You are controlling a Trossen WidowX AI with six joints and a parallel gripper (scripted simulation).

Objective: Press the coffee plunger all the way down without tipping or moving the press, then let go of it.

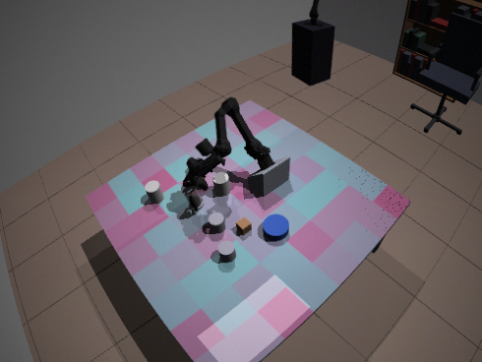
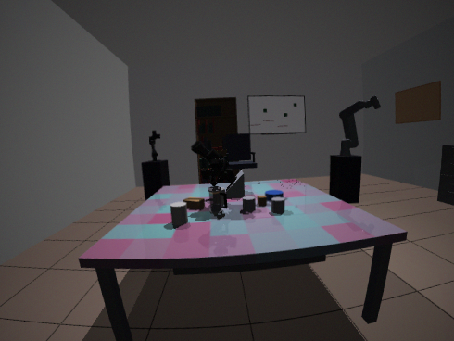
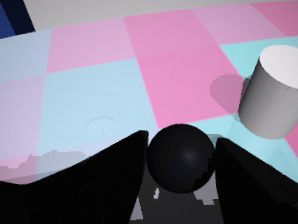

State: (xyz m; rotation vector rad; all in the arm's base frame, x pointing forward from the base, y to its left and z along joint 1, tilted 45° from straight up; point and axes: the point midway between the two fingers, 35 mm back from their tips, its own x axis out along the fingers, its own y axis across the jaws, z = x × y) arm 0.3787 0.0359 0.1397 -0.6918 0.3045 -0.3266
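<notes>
My gripper tip is 1 cm past the coffee press, 2 cm to the right of it and 8 cm above it. The rest, counted from my gripper tip: blue disc (27 cm behind, 36 cm to the left, 15 cm below).
</notes>
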